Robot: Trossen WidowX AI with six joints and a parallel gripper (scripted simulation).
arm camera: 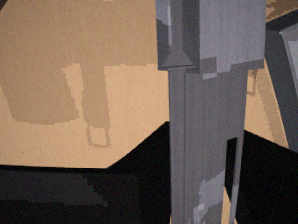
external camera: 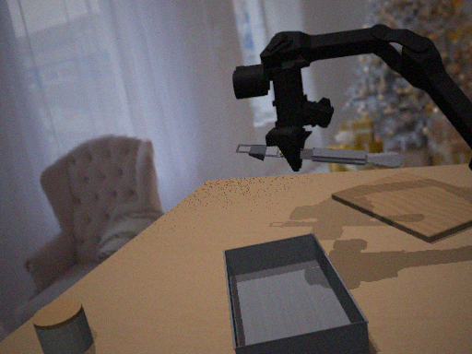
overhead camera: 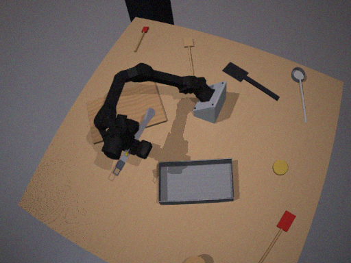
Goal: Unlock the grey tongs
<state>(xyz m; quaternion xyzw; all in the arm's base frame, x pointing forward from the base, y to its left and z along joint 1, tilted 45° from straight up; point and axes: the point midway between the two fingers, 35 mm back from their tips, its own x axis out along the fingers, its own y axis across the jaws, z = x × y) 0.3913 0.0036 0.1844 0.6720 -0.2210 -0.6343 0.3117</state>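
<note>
Now: gripper tip 20 mm short of the yellow lock piece and 40 mm below it. The rest, counted from my gripper tip: black spatula 630 mm behind, 240 mm to the left, 160 mm below; wooden board 200 mm behind, 220 mm to the right, 150 mm below; grey roasting tin 40 mm behind, 250 mm to the left, 130 mm below.
</note>
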